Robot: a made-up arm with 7 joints.
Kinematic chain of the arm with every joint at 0, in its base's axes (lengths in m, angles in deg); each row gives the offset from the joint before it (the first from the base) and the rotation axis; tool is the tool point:
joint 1: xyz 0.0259 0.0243 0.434 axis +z
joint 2: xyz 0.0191 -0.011 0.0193 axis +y
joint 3: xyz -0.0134 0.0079 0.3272 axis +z
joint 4: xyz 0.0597 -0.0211 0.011 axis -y
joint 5: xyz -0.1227 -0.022 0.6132 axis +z
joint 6: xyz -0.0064 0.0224 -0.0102 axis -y
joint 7: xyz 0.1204 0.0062 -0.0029 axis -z
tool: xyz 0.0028 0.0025 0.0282
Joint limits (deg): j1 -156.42..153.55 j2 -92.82..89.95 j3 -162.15..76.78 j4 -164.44..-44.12 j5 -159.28..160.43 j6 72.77..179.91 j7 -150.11..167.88
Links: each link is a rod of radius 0.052 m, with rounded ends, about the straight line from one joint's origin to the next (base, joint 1, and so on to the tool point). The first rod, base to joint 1, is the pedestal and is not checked.
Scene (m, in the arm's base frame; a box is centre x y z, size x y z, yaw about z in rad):
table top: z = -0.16
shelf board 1: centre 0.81 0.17 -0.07 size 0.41 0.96 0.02 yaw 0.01
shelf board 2: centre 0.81 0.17 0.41 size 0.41 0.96 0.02 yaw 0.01
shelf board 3: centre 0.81 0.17 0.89 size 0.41 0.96 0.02 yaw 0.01
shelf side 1: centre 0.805 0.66 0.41 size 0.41 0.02 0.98 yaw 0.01
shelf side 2: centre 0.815 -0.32 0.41 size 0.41 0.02 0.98 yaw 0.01
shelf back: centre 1.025 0.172 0.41 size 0.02 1 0.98 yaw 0.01
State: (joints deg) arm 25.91 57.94 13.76 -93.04 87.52 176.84 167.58
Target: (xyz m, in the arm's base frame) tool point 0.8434 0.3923 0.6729
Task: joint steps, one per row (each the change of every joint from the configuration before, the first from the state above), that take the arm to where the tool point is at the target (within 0.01 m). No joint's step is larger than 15 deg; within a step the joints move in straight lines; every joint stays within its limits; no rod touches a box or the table.
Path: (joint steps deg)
1: 1.77 -6.72 2.73 -12.50 3.92 1.02 -0.03
2: 1.77 -6.73 2.74 -12.49 3.92 1.03 -0.03
3: 1.77 -6.72 2.73 -12.50 3.92 1.02 -0.03
4: 1.08 -12.03 0.29 -0.95 1.16 0.00 -0.01
5: 1.08 -12.02 0.29 -0.96 1.16 0.00 -0.02
6: 1.08 -12.03 0.29 -0.95 1.16 0.00 -0.01
7: 1.08 -12.02 0.29 -0.95 1.16 0.00 -0.02
8: 1.08 -12.03 0.29 -0.95 1.16 0.00 -0.01
9: -2.05 11.89 -1.98 13.19 -4.70 -1.60 0.04
10: -2.05 11.89 -1.98 13.19 -4.71 -1.60 0.04
11: -2.05 11.90 -1.98 13.20 -4.70 -1.60 0.05
12: -2.05 11.89 -1.98 13.19 -4.70 -1.60 0.04
13: -2.06 11.89 -1.98 13.20 -4.70 -1.60 0.04

